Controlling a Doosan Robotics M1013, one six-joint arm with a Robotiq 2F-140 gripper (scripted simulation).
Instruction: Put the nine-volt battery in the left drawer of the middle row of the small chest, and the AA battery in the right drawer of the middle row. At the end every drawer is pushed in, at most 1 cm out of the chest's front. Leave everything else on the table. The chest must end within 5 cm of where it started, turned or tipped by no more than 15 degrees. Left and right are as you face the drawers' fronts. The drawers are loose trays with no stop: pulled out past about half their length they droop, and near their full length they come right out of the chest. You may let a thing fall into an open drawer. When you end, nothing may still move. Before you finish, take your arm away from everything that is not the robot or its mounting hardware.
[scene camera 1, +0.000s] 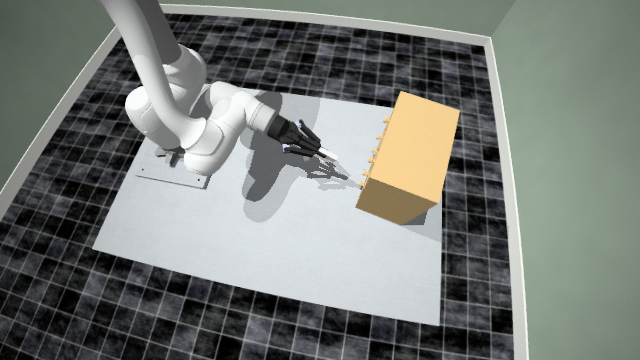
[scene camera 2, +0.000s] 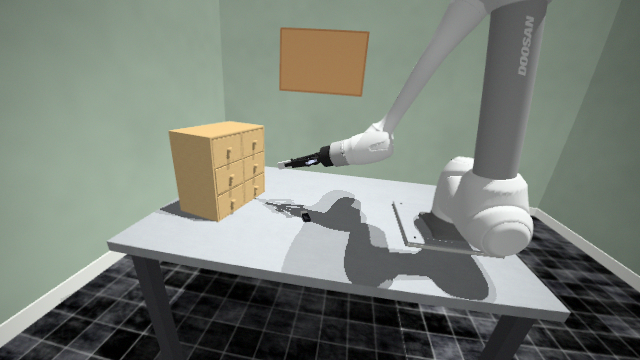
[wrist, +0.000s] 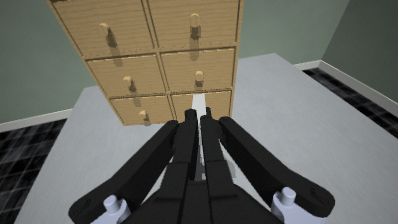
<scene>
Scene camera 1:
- my gripper: 335, 159
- wooden chest: 407, 178
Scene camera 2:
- wooden chest: 191, 148
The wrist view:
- my gripper: 199, 103
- drawer: 218, 101
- drawer: 154, 108
</scene>
